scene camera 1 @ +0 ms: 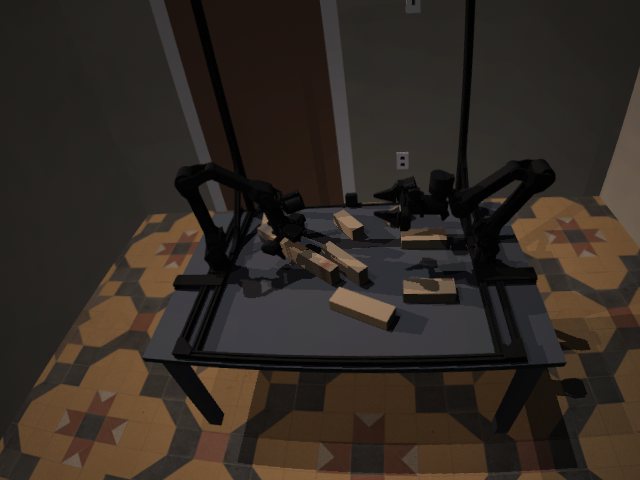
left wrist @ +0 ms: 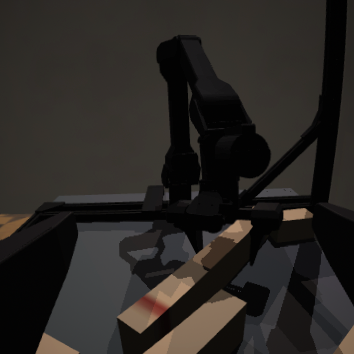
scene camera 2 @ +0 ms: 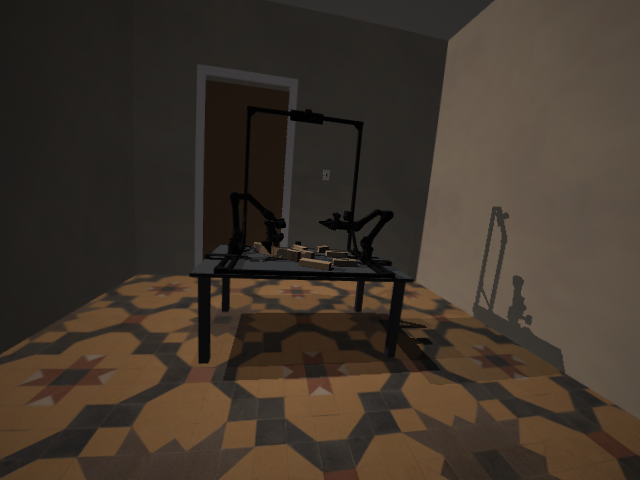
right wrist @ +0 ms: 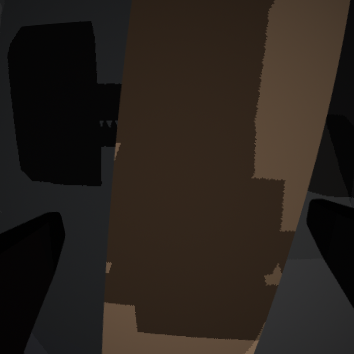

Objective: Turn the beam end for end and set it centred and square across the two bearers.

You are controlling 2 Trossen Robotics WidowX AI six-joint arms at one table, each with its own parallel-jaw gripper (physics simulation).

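Where they show: left gripper, between the fingertips: [scene camera 1: 373, 204] [left wrist: 196, 219] [scene camera 2: 319, 222]; right gripper, between the fingertips: [scene camera 1: 292, 250] [left wrist: 224, 261] [scene camera 2: 273, 251] [right wrist: 187, 217]; left arm's base, origin of its link: [scene camera 1: 484, 259] [scene camera 2: 366, 258]; right arm's base, origin of its link: [scene camera 1: 219, 266] [scene camera 2: 233, 253].
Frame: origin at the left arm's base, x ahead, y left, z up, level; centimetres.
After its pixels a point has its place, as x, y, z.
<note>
The beam [scene camera 1: 312, 262] {56.6, 3.0, 3.9} [scene camera 2: 288, 254] {55.8, 3.7, 1.7} [left wrist: 185, 285] {55.4, 0.0, 4.4} [right wrist: 190, 175] {63.6, -5.5, 4.4} is long, pale wood, lying diagonally left of centre in scene camera 1, with a red band near its nearer end. Two short parallel blocks at the right, one farther back [scene camera 1: 423, 242] {19.6, -8.9, 0.8} [scene camera 2: 337, 254] {19.2, -8.9, 0.3} and one nearer [scene camera 1: 429, 297] {20.1, 15.8, 0.2} [scene camera 2: 344, 262] {20.7, 15.8, 0.7}, look like the bearers; no beam lies across them. My right gripper [scene camera 1: 283, 248] {65.6, -7.0, 0.6} [left wrist: 224, 261] {65.6, -7.0, 0.6} [right wrist: 187, 217] {65.6, -7.0, 0.6} is open and low over the beam, a finger on each side. My left gripper [scene camera 1: 376, 205] {36.0, 0.1, 23.8} [scene camera 2: 321, 223] {36.0, 0.1, 23.8} is open and empty, above the table's back part. The beam's far end is partly hidden.
A wooden block [scene camera 1: 347, 264] {45.0, 4.8, 4.3} lies close beside the beam. Another block [scene camera 1: 361, 308] {40.3, 20.9, 1.9} [scene camera 2: 314, 264] {41.2, 22.2, 0.4} lies at the front, one [scene camera 1: 348, 225] {45.9, -17.5, 2.8} at the back, and one [left wrist: 295, 220] {75.1, -23.4, 2.8} near the beam's far end. Black rails [scene camera 1: 351, 359] {42.6, 36.9, -0.2} edge the table, with tall posts behind.
</note>
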